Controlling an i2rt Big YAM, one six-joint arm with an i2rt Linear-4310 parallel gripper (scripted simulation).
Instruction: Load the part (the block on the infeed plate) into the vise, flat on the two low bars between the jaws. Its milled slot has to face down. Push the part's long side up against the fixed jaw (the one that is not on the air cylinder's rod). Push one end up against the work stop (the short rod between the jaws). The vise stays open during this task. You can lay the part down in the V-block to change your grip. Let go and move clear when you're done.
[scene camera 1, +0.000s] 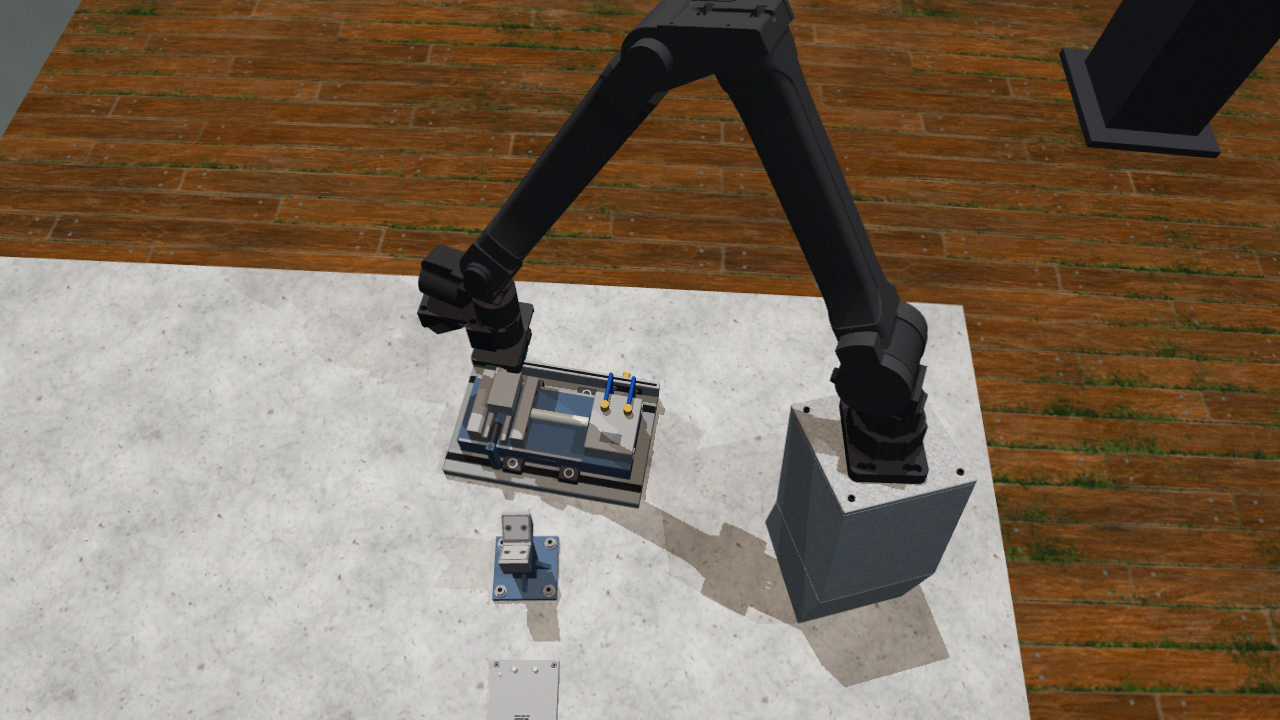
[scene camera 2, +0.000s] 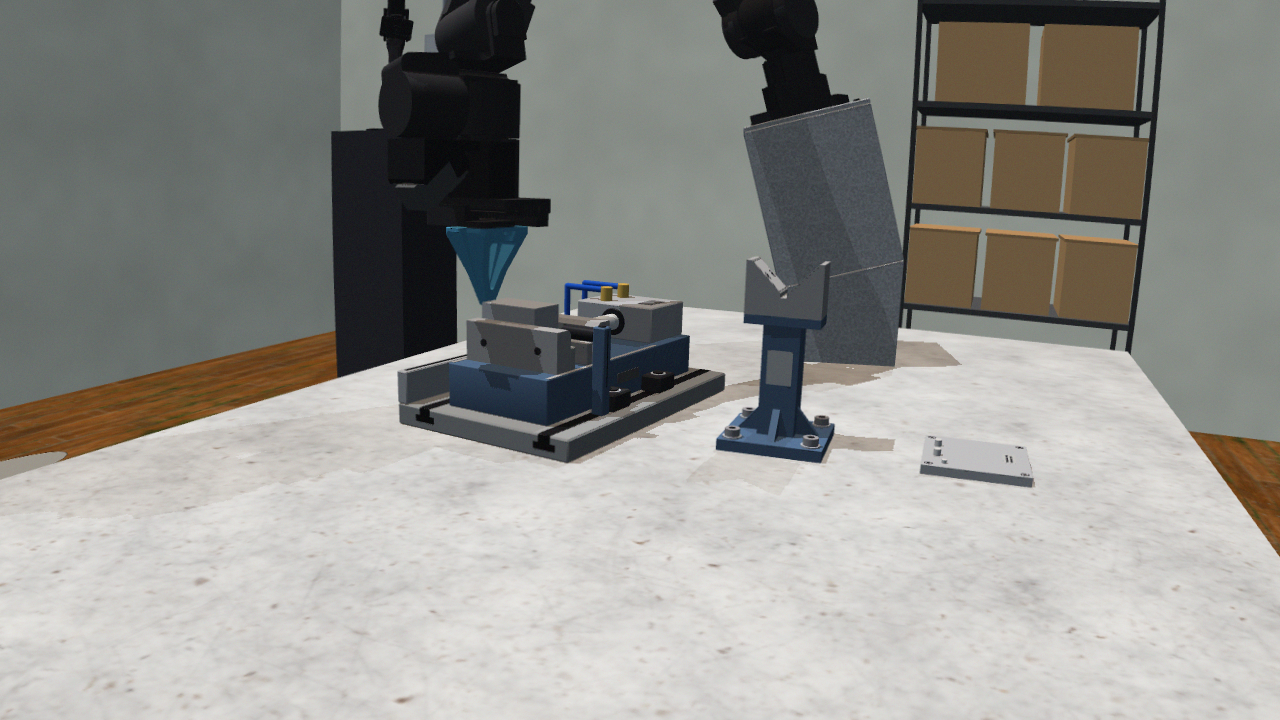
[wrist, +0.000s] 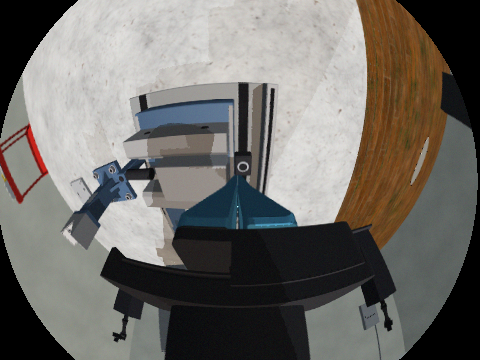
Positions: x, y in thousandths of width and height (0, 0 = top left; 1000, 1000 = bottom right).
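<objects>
The gripper is visible in the wrist view (495, 504), in scene camera 1 (399, 508) and in scene camera 2 (381, 423). A grey part can be seen as well, in the wrist view (403, 496), in scene camera 1 (396, 538) and in scene camera 2 (418, 435).
</objects>
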